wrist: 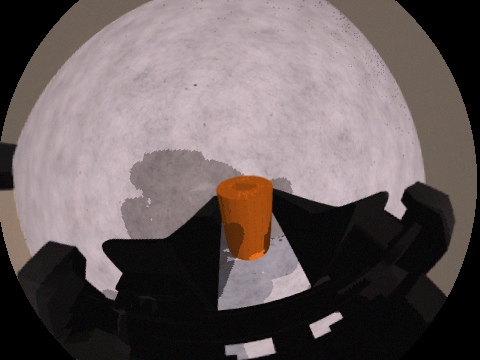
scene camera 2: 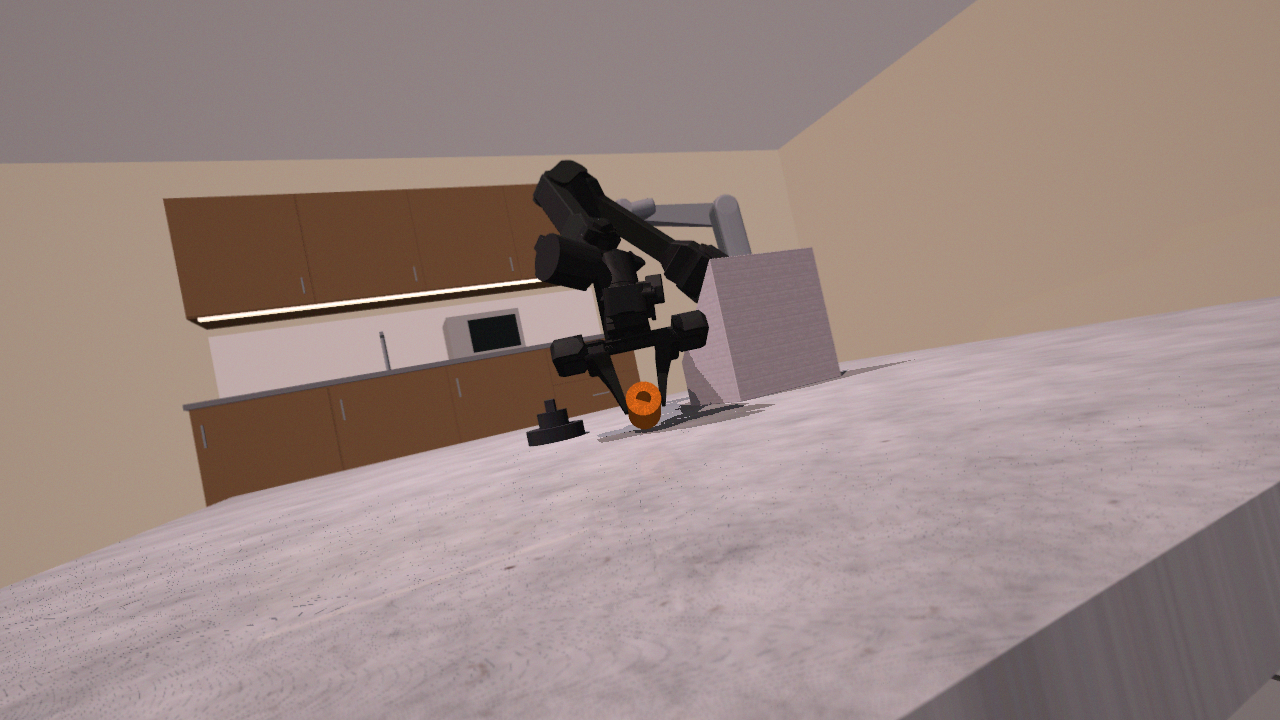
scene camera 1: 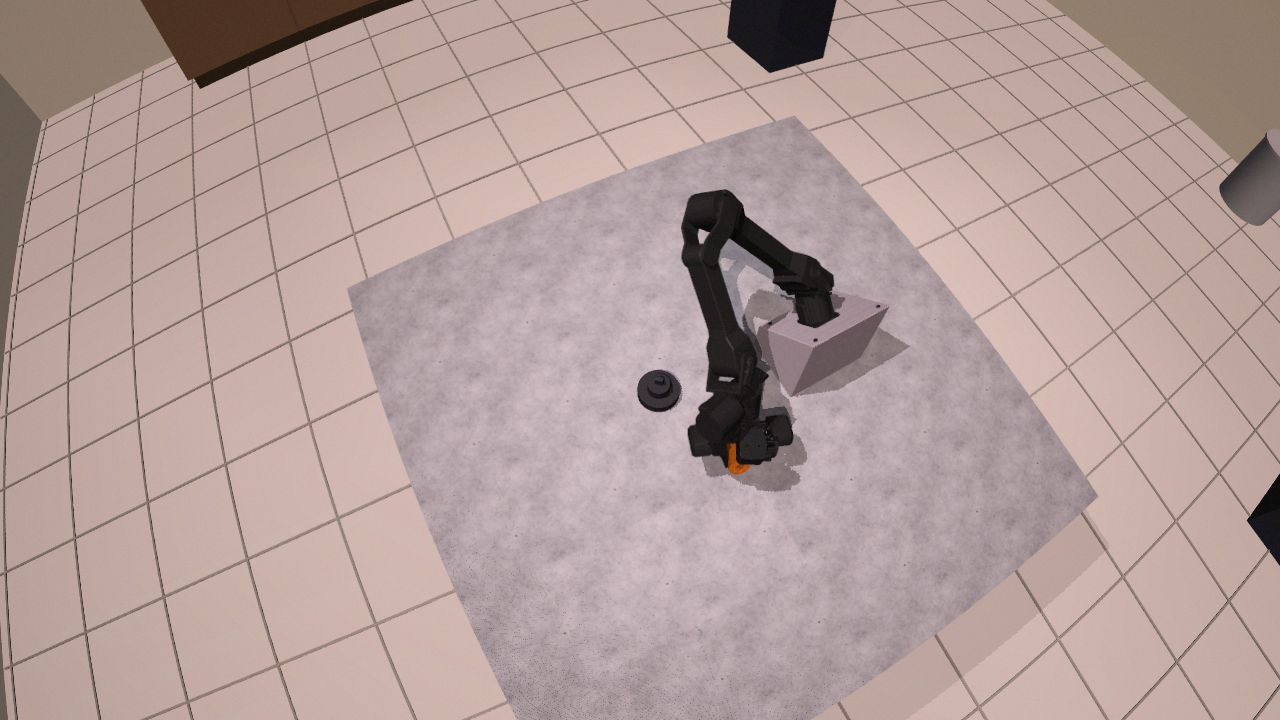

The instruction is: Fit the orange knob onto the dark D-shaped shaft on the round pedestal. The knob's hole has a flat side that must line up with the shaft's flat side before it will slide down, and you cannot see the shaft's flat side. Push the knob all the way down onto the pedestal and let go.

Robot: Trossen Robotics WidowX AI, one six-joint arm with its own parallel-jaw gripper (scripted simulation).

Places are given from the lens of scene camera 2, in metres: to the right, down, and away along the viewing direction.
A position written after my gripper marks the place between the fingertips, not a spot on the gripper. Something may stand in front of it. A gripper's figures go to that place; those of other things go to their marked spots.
my gripper [scene camera 2: 645, 409]: 0.01, 0.06, 0.62
orange knob [scene camera 2: 643, 399]: 0.00, 0.05, 0.65
D-shaped shaft [scene camera 2: 554, 426]: -0.12, 0.10, 0.77
The marked spots on the D-shaped shaft and the orange knob are 0.19 m apart.
